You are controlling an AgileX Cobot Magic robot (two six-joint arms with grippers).
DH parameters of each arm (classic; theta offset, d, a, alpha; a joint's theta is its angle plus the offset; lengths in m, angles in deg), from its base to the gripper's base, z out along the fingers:
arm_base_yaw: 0 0.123 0 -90
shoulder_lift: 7.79 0 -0.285 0
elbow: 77.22 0 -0.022 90
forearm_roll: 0 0.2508 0 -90
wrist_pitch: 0 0 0.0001 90
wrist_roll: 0 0.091 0 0
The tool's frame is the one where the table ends.
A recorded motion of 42 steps. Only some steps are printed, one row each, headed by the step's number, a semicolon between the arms.
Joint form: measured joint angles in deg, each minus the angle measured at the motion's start. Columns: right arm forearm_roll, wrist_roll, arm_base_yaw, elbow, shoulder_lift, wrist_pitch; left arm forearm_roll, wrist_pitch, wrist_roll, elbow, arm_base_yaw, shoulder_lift.
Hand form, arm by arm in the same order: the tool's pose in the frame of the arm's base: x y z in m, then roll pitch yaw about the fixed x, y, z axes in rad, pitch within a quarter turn. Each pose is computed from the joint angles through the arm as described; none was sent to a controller.
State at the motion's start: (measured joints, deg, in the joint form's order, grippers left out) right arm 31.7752 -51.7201 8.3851 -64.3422 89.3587 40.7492; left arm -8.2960 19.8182 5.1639 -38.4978 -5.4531 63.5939
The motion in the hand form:
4: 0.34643 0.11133 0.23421 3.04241 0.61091 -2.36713; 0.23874 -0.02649 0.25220 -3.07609 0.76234 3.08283
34: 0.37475 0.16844 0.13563 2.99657 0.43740 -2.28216; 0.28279 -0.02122 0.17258 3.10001 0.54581 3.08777
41: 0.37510 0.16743 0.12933 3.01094 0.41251 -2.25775; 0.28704 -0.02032 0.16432 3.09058 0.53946 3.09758
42: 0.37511 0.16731 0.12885 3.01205 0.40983 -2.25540; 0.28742 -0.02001 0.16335 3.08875 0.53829 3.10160
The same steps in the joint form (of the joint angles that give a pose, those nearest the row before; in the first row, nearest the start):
4: 3.07 -3.58 3.86 -5.52 10.52 1.94; 2.10 2.12 -0.93 -2.13 0.00 6.44
34: -0.01 -1.97 11.61 -12.24 29.50 -1.81; 21.35 -3.62 -19.74 -3.41 0.00 26.33
41: -1.84 -1.78 11.67 -12.40 30.37 -1.70; 25.66 -4.84 -24.50 -3.55 0.00 28.37
42: -2.04 -1.74 11.67 -12.43 30.44 -1.64; 26.63 -4.90 -25.64 -3.55 0.00 28.59

